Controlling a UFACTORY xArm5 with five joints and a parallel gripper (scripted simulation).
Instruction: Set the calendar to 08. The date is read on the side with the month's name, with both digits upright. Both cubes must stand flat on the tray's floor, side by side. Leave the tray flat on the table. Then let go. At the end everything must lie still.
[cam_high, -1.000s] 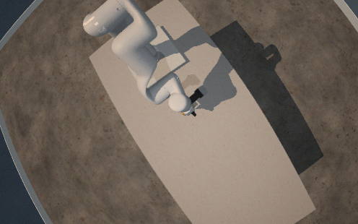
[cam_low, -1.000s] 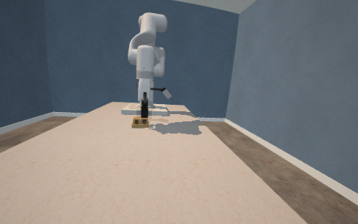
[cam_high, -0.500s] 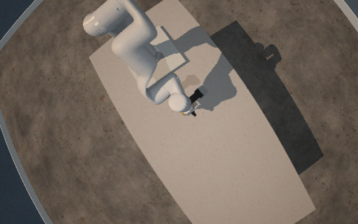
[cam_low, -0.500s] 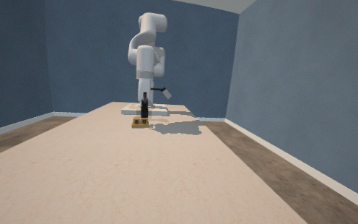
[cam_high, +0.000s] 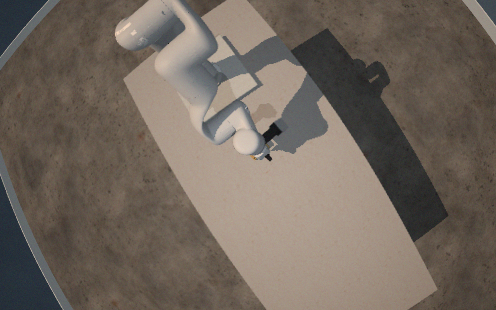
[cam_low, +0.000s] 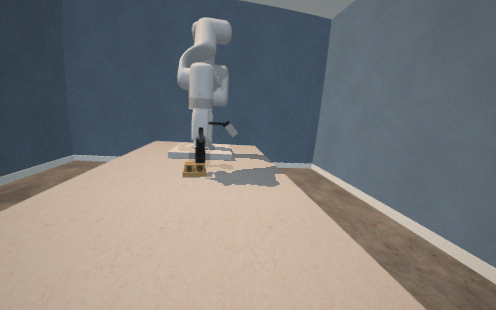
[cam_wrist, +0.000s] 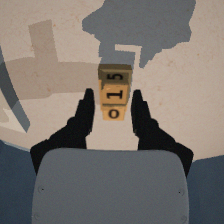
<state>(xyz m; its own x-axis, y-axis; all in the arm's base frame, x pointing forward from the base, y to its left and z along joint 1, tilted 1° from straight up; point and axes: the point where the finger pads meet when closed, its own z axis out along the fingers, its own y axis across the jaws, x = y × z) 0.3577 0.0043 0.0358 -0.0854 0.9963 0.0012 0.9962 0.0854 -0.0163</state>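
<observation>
The wooden calendar tray is 6 cm below my hand and 2 cm to the right of it.
</observation>
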